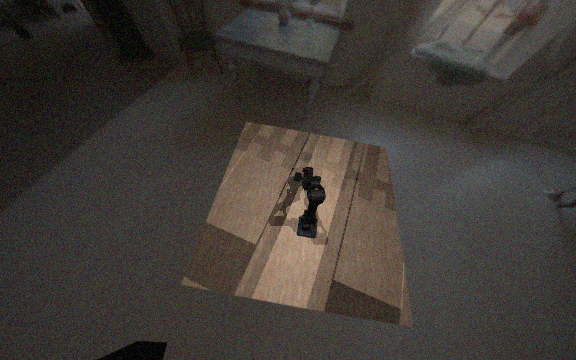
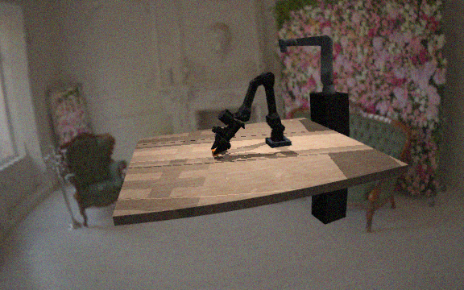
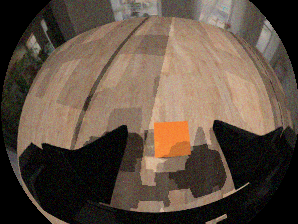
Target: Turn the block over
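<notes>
Right now my gripper tip is 20 mm past the orange block, 10 mm to the right of it and 10 mm above it.
</notes>
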